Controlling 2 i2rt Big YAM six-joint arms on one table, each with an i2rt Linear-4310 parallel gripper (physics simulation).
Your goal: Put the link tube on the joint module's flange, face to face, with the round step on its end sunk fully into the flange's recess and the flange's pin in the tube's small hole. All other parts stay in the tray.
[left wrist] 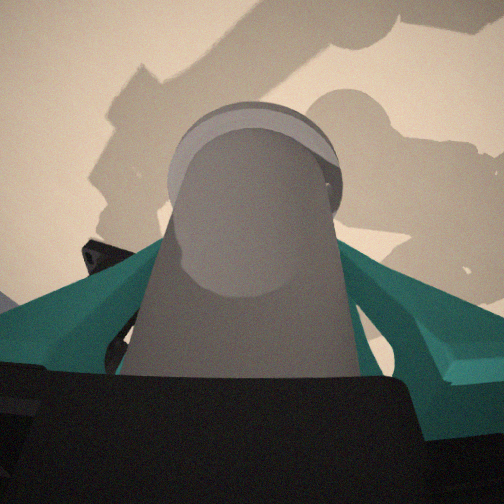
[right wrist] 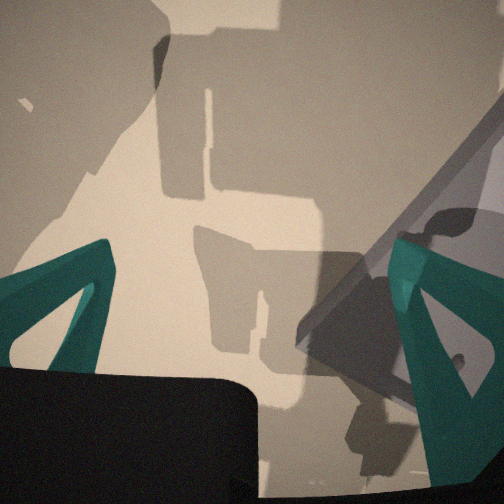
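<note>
In the left wrist view the grey link tube (left wrist: 250, 250) fills the middle, pointing away from the camera, with a lighter round rim at its far end (left wrist: 260, 120). My left gripper (left wrist: 250, 310) is shut on it, a teal finger on each side, and holds it above the tan table. In the right wrist view my right gripper (right wrist: 255, 295) is open and empty, its teal fingers far apart. A grey tray corner (right wrist: 400, 280) lies by the right finger. The joint module is not clearly in view.
A small black part (left wrist: 102, 255) shows behind the left finger in the left wrist view. Arm shadows fall across the tan table in both views. A small dark hole (right wrist: 458, 360) shows in the tray floor through the right finger's opening.
</note>
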